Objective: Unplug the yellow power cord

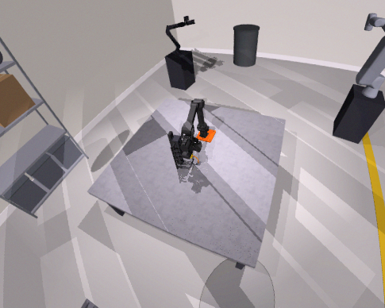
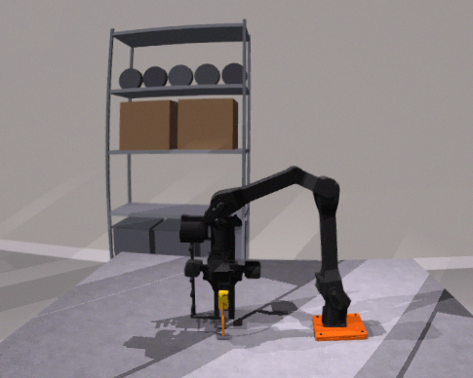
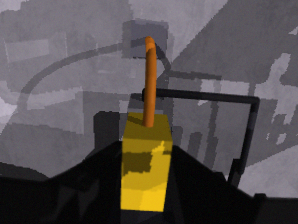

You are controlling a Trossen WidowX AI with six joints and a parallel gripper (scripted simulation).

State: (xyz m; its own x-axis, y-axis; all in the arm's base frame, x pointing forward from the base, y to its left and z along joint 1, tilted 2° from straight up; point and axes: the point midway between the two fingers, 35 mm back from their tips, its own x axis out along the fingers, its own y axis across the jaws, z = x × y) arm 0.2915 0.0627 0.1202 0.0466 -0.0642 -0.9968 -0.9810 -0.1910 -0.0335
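Now: the yellow plug 1 cm ahead of my gripper tip and 3 cm to the right of it.
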